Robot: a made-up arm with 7 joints.
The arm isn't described. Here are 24 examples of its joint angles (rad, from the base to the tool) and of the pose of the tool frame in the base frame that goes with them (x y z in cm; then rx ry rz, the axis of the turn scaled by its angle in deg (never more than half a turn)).
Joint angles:
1: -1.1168 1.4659 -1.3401 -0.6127 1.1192 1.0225 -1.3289
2: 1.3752 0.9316 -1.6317 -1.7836 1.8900 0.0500 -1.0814
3: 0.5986 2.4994 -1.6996 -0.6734 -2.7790 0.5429 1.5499
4: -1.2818 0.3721 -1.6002 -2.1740 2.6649 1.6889 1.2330
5: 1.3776 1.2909 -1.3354 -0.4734 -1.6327 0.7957 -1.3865
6: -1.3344 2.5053 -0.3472 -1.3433 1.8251 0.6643 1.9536
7: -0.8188 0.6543 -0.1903 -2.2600 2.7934 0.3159 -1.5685
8: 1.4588 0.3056 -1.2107 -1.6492 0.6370 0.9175 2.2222
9: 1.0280 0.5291 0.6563 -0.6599 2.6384 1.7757 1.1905
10: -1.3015 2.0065 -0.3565 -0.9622 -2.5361 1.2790 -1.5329
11: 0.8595 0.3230 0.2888 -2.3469 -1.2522 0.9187 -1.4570
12: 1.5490 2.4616 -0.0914 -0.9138 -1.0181 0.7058 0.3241
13: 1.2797 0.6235 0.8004 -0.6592 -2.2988 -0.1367 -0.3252
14: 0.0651 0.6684 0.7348 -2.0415 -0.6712 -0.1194 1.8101
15: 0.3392 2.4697 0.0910 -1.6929 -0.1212 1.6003 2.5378
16: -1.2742 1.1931 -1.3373 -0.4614 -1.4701 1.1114 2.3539
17: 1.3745 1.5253 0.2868 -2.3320 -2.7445 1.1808 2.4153
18: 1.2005 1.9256 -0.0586 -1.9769 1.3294 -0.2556 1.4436
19: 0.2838 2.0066 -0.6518 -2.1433 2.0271 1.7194 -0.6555
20: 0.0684 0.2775 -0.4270 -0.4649 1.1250 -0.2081 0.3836
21: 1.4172 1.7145 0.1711 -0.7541 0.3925 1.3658 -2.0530
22: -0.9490 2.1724 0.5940 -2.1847 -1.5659 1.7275 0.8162
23: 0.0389 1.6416 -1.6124 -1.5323 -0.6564 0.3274 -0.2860
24: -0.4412 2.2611 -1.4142 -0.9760 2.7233 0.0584 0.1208
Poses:
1: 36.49 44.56 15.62 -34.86 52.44 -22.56
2: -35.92 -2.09 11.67 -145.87 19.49 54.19
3: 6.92 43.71 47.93 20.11 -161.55 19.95
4: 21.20 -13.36 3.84 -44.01 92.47 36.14
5: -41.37 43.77 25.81 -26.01 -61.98 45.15
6: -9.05 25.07 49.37 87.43 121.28 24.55
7: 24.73 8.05 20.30 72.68 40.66 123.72
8: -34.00 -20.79 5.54 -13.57 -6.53 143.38
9: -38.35 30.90 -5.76 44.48 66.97 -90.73
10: 1.88 41.58 53.55 40.21 56.33 155.61
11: -4.94 15.08 -5.66 27.41 86.54 -10.85
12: 28.18 44.90 18.13 59.32 122.06 -48.54
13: -46.60 31.32 9.33 -55.39 144.15 -24.13
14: 11.64 32.68 5.15 -50.84 -111.05 -94.15
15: 24.54 23.14 38.85 8.38 -114.12 -69.60
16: 40.84 39.93 21.28 32.27 -65.34 -84.97
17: 4.59 24.22 17.35 -30.27 -26.57 -148.88
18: 4.39 29.55 9.40 -103.41 -67.72 31.56
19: 10.36 22.34 12.04 -112.38 86.80 18.83
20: 3.29 11.38 -38.82 -83.14 -72.48 20.43
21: -8.31 54.69 19.46 -62.71 149.76 60.08
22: -9.85 9.13 44.15 -117.66 108.58 14.31
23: -6.00 38.06 -3.46 -20.05 117.77 -84.12
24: 2.31 48.34 34.47 -28.93 -99.29 -3.97
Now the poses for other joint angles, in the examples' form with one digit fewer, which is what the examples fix.
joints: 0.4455 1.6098 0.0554 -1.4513 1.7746 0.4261 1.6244
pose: 13.9 37.5 12.5 -88.9 -121.0 55.9
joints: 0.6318 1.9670 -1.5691 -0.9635 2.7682 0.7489 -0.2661
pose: -11.9 51.5 21.6 -37.6 -18.3 71.8
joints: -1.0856 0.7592 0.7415 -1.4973 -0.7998 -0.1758 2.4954
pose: 35.7 32.6 26.4 55.5 100.0 75.7
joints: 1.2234 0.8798 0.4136 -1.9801 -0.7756 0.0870 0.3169
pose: -11.4 29.4 5.5 -24.5 21.1 -62.3
